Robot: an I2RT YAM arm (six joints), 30 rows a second.
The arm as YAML. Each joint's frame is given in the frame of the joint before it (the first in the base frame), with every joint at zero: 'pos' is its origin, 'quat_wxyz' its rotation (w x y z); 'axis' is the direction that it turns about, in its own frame. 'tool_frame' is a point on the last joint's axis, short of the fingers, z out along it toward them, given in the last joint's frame.
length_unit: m
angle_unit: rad
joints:
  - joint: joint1
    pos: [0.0, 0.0, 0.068]
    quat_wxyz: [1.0, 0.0, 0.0, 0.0]
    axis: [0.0, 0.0, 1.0]
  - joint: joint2
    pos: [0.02, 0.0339, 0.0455]
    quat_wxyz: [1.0, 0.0, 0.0, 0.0]
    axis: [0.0, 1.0, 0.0]
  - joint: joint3
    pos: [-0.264, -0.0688, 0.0]
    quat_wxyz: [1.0, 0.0, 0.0, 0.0]
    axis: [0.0, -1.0, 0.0]
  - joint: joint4
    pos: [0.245, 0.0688, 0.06]
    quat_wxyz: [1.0, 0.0, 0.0, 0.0]
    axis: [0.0, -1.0, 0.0]
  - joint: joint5
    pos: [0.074, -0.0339, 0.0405]
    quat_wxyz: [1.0, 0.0, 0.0, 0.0]
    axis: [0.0, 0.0, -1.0]
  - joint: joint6
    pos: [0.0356, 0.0, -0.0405]
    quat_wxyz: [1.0, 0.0, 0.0, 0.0]
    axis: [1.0, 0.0, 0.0]
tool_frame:
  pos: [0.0, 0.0, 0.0]
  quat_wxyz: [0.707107, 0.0, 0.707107, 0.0]
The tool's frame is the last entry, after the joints.
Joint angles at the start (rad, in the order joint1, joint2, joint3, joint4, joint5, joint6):
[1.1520, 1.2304, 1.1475, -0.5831, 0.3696, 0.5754]
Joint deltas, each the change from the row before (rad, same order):
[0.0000, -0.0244, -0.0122, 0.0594, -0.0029, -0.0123]
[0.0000, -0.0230, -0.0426, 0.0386, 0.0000, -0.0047]
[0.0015, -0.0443, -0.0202, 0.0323, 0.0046, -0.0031]
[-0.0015, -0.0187, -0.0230, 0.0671, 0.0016, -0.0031]
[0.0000, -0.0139, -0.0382, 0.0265, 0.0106, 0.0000]
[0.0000, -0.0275, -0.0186, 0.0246, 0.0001, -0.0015]
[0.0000, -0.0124, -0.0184, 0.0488, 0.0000, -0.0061]
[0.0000, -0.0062, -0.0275, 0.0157, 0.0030, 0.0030]
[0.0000, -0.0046, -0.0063, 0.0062, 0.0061, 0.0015]
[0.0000, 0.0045, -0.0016, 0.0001, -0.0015, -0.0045]
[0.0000, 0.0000, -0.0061, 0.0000, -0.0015, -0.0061]
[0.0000, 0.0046, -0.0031, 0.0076, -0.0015, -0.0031]
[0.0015, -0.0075, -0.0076, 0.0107, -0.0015, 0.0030]
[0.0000, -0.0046, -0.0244, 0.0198, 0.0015, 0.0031]
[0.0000, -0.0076, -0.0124, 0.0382, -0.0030, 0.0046]
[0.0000, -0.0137, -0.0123, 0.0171, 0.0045, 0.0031]
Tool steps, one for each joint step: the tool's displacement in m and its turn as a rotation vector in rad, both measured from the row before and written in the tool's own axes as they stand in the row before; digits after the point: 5 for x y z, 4 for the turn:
[-0.00469, 0.00061, -0.00552, -0.0384, -0.0547, 0.0135]
[0.00555, -0.00353, -0.00006, -0.0094, -0.0150, 0.0021]
[-0.00262, -0.00267, -0.01013, -0.0251, -0.0466, 0.0165]
[-0.00222, -0.00011, -0.00207, -0.0281, -0.0511, 0.0204]
[0.00659, -0.00395, 0.00120, 0.0080, -0.0073, 0.0008]
[-0.00077, -0.00202, -0.00525, -0.0162, -0.0265, 0.0110]
[-0.00085, -0.00004, -0.00117, -0.0207, -0.0339, 0.0099]
[0.00585, -0.00296, 0.00149, 0.0053, 0.0029, 0.0009]
[0.00050, -0.00080, -0.00051, 0.0030, -0.0067, 0.0032]
[0.00123, -0.00003, 0.00137, 0.0016, 0.0055, -0.0068]
[0.00189, -0.00075, 0.00068, 0.0016, 0.0056, -0.0084]
[0.00101, 0.00020, 0.00156, -0.0012, 0.0008, -0.0031]
[0.00034, -0.00028, -0.00125, -0.0076, -0.0071, 0.0065]
[0.00489, -0.00231, 0.00142, 0.0013, -0.0008, 0.0031]
[-0.00088, 0.00032, -0.00071, -0.0186, -0.0249, 0.0172]
[-0.00015, -0.00118, -0.00229, -0.0051, -0.0170, 0.0101]

